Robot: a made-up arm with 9 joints. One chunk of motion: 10 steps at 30 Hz.
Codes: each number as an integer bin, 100 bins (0 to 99) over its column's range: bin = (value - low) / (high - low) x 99, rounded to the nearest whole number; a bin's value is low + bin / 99 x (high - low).
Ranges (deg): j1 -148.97..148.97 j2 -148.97..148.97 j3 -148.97..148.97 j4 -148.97..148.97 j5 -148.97..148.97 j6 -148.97..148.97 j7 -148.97..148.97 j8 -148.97..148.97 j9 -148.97..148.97
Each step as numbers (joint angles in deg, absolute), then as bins.
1 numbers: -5.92 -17.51 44.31 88.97 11.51 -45.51 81.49 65.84 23.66
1 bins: 48 44 64 79 53 34 77 71 57
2 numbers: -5.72 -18.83 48.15 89.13 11.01 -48.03 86.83 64.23 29.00
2 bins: 48 43 65 79 53 34 78 71 59
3 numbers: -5.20 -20.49 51.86 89.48 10.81 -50.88 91.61 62.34 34.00
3 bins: 48 43 67 79 53 33 80 70 61
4 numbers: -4.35 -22.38 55.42 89.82 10.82 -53.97 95.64 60.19 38.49
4 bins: 48 42 68 79 53 32 81 70 62
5 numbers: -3.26 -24.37 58.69 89.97 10.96 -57.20 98.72 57.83 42.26
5 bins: 48 41 69 79 53 30 82 69 64
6 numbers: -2.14 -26.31 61.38 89.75 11.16 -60.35 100.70 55.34 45.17
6 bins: 49 41 70 79 53 29 83 68 65
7 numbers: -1.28 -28.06 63.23 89.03 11.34 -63.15 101.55 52.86 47.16
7 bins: 49 40 71 79 53 29 83 67 65
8 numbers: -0.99 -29.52 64.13 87.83 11.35 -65.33 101.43 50.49 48.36
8 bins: 49 40 71 79 53 28 83 66 66
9 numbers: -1.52 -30.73 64.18 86.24 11.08 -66.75 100.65 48.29 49.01
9 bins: 49 39 71 78 53 27 83 66 66
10 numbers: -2.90 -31.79 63.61 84.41 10.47 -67.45 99.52 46.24 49.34
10 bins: 49 39 71 78 53 27 83 65 66
